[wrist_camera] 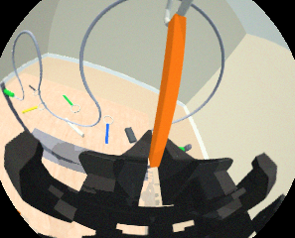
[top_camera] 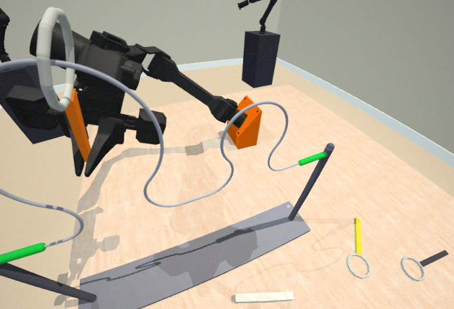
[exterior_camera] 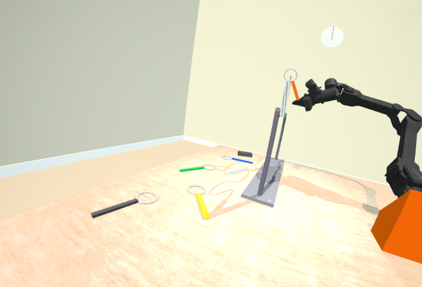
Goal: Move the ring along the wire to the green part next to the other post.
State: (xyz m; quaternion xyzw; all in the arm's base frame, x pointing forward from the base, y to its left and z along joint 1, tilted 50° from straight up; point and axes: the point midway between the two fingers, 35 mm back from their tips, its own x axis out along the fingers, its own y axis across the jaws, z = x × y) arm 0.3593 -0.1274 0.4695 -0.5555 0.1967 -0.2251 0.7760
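Now: gripper tip 90 mm below the orange-handled ring, 30 mm to the right of it and 10 mm short of it. Also, from my gripper tip: yellow-handled ring 500 mm to the left, 350 mm below, 240 mm ahead; white bar 350 mm below, 200 mm to the left, 190 mm ahead; dark-handled ring 650 mm to the left, 370 mm ahead, 350 mm below.
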